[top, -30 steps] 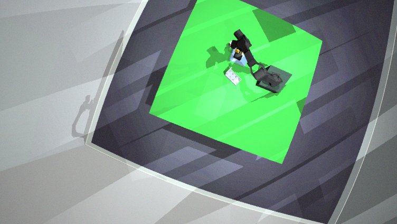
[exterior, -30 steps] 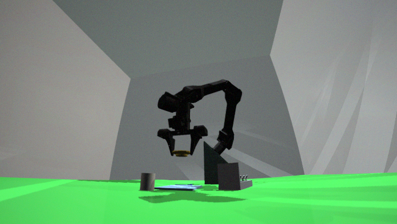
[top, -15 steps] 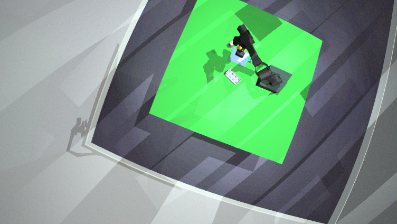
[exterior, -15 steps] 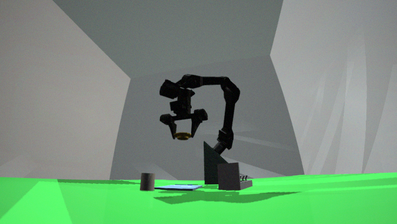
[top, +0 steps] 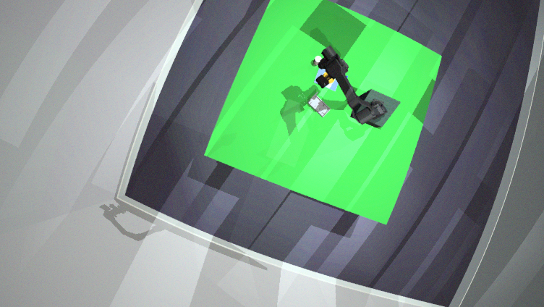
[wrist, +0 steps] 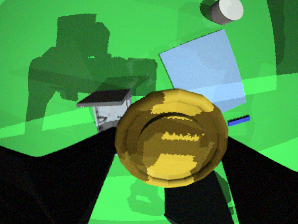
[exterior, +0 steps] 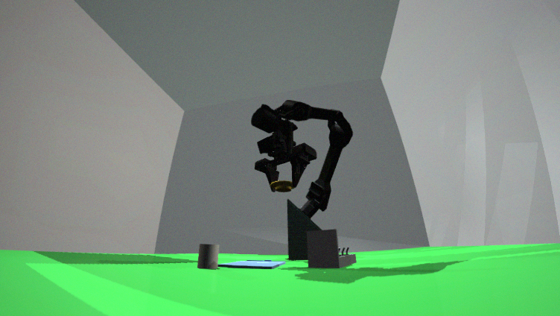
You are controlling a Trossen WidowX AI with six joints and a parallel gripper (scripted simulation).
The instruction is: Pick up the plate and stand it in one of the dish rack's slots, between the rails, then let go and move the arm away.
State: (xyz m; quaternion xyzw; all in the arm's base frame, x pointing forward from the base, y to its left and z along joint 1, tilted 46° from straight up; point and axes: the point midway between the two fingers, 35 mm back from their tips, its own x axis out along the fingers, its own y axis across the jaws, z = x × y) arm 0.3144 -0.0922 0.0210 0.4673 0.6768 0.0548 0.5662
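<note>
My gripper tip is now 170 mm above the grey dish rack, 120 mm to the right of it and 20 mm past it. Also, from my gripper tip: yellow plate (10 mm above); light-blue mat (190 mm below, 80 mm to the right, 30 mm behind); cup (170 mm below, 160 mm to the right, 60 mm ahead).
</note>
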